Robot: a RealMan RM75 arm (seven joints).
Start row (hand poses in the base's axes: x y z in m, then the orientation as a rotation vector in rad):
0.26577 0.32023 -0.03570 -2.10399 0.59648 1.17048
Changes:
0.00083 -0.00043 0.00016 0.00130 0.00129 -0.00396
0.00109 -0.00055 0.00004 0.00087 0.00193 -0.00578
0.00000 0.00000 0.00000 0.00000 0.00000 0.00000
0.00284 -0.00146 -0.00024 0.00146 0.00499 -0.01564
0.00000 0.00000 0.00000 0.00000 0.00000 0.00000
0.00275 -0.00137 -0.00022 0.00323 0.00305 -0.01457
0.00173 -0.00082 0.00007 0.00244 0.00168 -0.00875
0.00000 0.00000 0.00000 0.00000 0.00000 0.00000
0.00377 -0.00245 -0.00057 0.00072 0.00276 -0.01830
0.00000 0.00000 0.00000 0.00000 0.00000 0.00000
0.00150 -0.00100 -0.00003 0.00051 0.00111 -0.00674
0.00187 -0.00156 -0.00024 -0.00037 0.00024 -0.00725
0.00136 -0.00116 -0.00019 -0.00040 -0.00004 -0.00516
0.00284 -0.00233 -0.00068 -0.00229 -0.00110 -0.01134
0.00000 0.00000 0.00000 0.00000 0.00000 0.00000
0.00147 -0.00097 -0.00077 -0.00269 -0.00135 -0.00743
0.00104 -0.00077 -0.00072 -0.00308 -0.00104 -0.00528
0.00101 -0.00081 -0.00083 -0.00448 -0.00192 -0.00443
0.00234 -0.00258 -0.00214 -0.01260 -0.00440 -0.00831
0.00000 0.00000 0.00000 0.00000 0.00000 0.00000
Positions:
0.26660 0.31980 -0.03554 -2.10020 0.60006 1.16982
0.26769 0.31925 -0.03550 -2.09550 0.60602 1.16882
0.26769 0.31925 -0.03550 -2.09550 0.60602 1.16882
0.27053 0.31779 -0.03574 -2.08360 0.62261 1.16576
0.27053 0.31779 -0.03574 -2.08360 0.62261 1.16576
0.27328 0.31642 -0.03596 -2.07163 0.63592 1.16125
0.27501 0.31560 -0.03589 -2.06407 0.64345 1.15841
0.27501 0.31560 -0.03589 -2.06407 0.64345 1.15841
0.27878 0.31315 -0.03646 -2.05220 0.66182 1.15116
0.27878 0.31315 -0.03646 -2.05220 0.66182 1.15116
0.28028 0.31215 -0.03649 -2.04756 0.66843 1.14861
0.28215 0.31059 -0.03673 -2.04374 0.67570 1.14470
0.28351 0.30943 -0.03692 -2.04122 0.68086 1.14167
0.28635 0.30710 -0.03760 -2.03728 0.69266 1.13372
0.28635 0.30710 -0.03760 -2.03728 0.69266 1.13372
0.28782 0.30613 -0.03837 -2.03594 0.70089 1.12765
0.28886 0.30536 -0.03909 -2.03598 0.70750 1.12308
0.28987 0.30455 -0.03992 -2.03803 0.71384 1.11783
0.29221 0.30197 -0.04206 -2.04567 0.72825 1.10644
0.29221 0.30197 -0.04206 -2.04567 0.72825 1.10644

